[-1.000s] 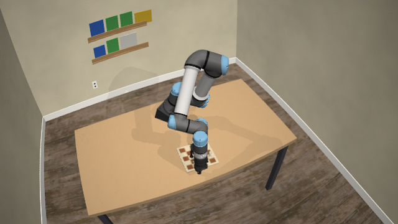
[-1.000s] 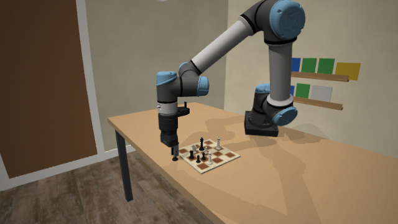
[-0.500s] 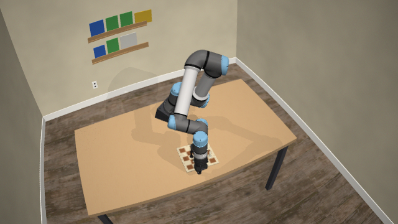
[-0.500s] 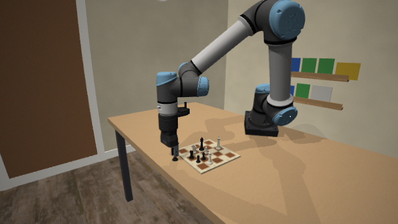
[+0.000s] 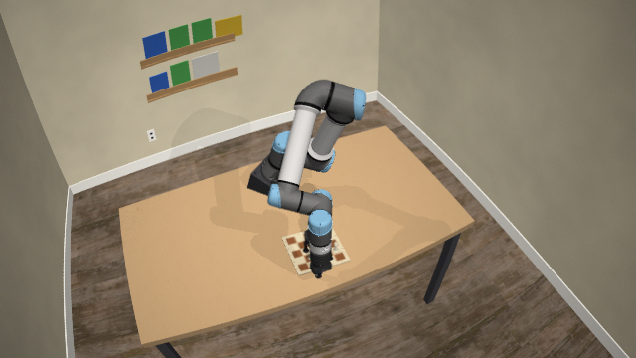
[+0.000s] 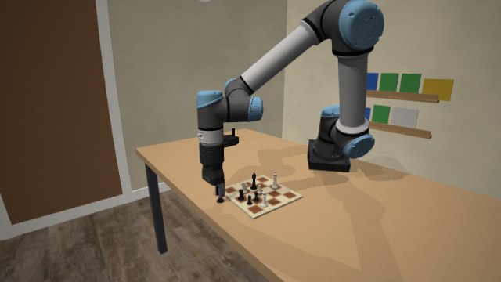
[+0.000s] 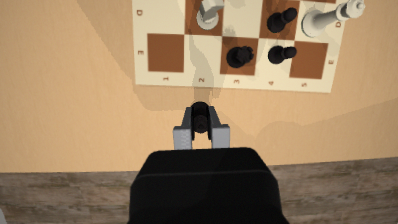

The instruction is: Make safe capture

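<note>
The white pawn is 13 cm behind my hand, 7 cm to the left of it and 2 cm below it. Round my hand: chessboard 13 cm behind, 6 cm to the left, 4 cm below.
</note>
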